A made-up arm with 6 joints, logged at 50 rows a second.
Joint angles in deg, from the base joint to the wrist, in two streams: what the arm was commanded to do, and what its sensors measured. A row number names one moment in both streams.
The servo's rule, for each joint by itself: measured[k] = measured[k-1] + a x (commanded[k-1-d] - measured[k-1]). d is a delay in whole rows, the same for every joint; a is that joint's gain. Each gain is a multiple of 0.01, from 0.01 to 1. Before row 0 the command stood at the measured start. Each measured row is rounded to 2 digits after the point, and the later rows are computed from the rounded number. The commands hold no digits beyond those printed.
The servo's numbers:
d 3
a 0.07 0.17 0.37 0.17 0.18 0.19
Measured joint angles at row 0:
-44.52 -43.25 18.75 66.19 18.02 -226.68
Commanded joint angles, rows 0 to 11:
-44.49 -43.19 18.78 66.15 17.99 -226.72
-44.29 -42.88 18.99 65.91 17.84 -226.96
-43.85 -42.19 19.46 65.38 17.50 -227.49
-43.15 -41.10 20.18 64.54 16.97 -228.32
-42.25 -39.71 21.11 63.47 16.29 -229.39
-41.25 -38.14 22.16 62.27 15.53 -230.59
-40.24 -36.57 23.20 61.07 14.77 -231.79
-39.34 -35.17 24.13 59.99 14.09 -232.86
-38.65 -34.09 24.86 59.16 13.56 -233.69
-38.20 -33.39 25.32 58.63 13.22 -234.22
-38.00 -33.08 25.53 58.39 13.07 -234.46
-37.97 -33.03 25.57 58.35 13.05 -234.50
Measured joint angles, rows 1 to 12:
-44.52 -43.25 18.75 66.19 18.02 -226.68
-44.52 -43.25 18.75 66.19 18.02 -226.68
-44.52 -43.25 18.75 66.19 18.02 -226.68
-44.52 -43.24 18.76 66.18 18.01 -226.69
-44.50 -43.18 18.85 66.13 17.98 -226.74
-44.45 -43.01 19.08 66.00 17.89 -226.88
-44.36 -42.69 19.49 65.75 17.72 -227.15
-44.21 -42.18 20.09 65.36 17.46 -227.58
-44.00 -41.49 20.86 64.83 17.11 -228.15
-43.74 -40.65 21.73 64.19 16.69 -228.84
-43.43 -39.72 22.62 63.48 16.22 -229.60
-43.10 -38.76 23.45 62.75 15.74 -230.38

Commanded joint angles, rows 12 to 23:
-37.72 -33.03 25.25 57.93 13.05 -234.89
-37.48 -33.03 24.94 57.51 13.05 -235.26
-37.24 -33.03 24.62 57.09 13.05 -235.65
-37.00 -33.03 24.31 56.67 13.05 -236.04
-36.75 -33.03 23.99 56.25 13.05 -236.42
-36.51 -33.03 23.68 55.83 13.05 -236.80
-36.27 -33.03 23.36 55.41 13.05 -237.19
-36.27 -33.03 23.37 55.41 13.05 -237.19
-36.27 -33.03 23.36 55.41 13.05 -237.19
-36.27 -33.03 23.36 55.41 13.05 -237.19
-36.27 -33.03 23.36 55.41 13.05 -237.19
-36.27 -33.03 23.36 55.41 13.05 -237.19
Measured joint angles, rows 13 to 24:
-42.76 -37.85 24.14 62.05 15.29 -231.11
-42.43 -37.04 24.65 61.43 14.89 -231.75
-42.12 -36.36 24.99 60.91 14.56 -232.27
-41.81 -35.79 25.09 60.40 14.29 -232.77
-41.51 -35.32 25.03 59.91 14.07 -233.24
-41.21 -34.93 24.88 59.43 13.89 -233.70
-40.92 -34.61 24.67 58.96 13.74 -234.14
-40.63 -34.34 24.42 58.50 13.62 -234.57
-40.34 -34.12 24.15 58.05 13.52 -234.99
-40.06 -33.93 23.86 57.60 13.44 -235.41
-39.79 -33.78 23.68 57.23 13.37 -235.75
-39.54 -33.65 23.56 56.92 13.31 -236.02

